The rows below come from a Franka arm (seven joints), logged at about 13 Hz.
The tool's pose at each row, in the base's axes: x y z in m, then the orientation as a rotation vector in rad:
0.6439, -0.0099, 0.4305, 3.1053, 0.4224, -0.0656
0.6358, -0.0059, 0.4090, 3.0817, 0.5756, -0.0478
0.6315, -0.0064, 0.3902, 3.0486, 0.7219, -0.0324
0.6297, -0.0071, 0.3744, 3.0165, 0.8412, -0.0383
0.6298, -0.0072, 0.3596, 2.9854, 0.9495, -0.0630
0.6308, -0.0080, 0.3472, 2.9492, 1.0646, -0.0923
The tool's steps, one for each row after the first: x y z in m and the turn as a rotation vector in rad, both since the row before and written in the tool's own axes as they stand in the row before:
-0.0058, -0.0060, 0.0218, -0.0029, 0.0114, -0.0989
-0.0036, -0.0011, 0.0189, -0.0055, 0.0092, -0.0956
-0.0016, -0.0002, 0.0158, -0.0012, -0.0038, -0.0789
0.0004, 0.0001, 0.0148, 0.0048, -0.0147, -0.0720
0.0009, 0.0013, 0.0124, 0.0074, -0.0169, -0.0771

